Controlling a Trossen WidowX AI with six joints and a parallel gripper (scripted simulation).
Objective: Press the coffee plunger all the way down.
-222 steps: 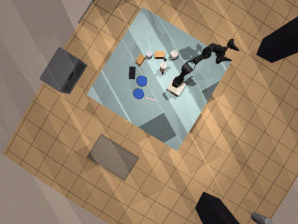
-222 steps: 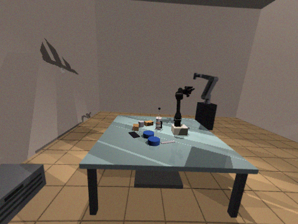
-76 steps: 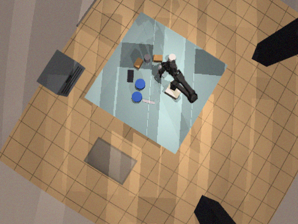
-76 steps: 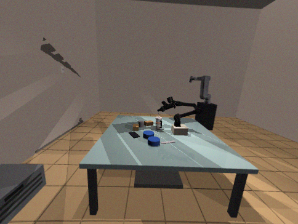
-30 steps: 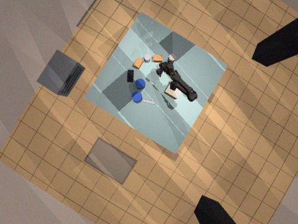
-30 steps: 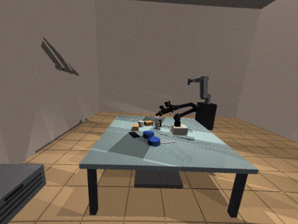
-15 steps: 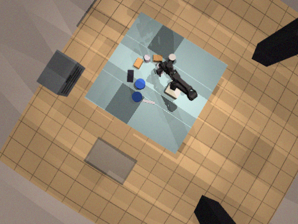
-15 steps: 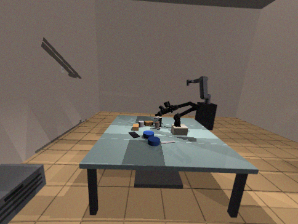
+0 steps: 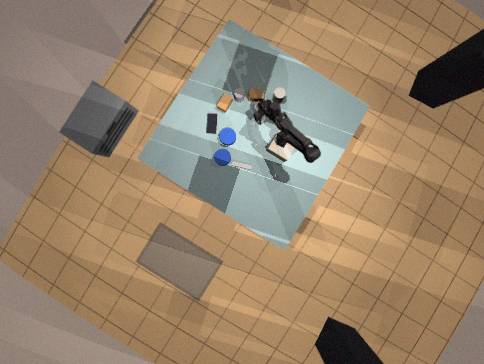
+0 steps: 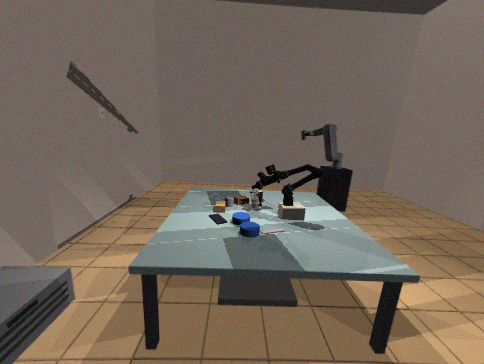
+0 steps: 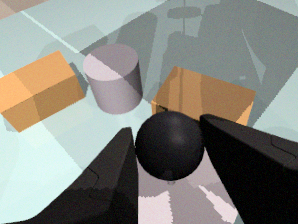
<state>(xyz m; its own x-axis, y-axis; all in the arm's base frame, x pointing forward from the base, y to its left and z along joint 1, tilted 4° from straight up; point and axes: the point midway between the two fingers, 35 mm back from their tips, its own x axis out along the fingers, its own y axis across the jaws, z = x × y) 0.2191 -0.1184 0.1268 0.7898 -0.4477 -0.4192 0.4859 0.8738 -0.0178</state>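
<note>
Now: gripper tip 80 mm above the coffee press, 30 mm to the right of it and 30 mm past it. Also, from my gripper tip: pale stick 400 mm to the left, 170 mm below, 70 mm behind.
</note>
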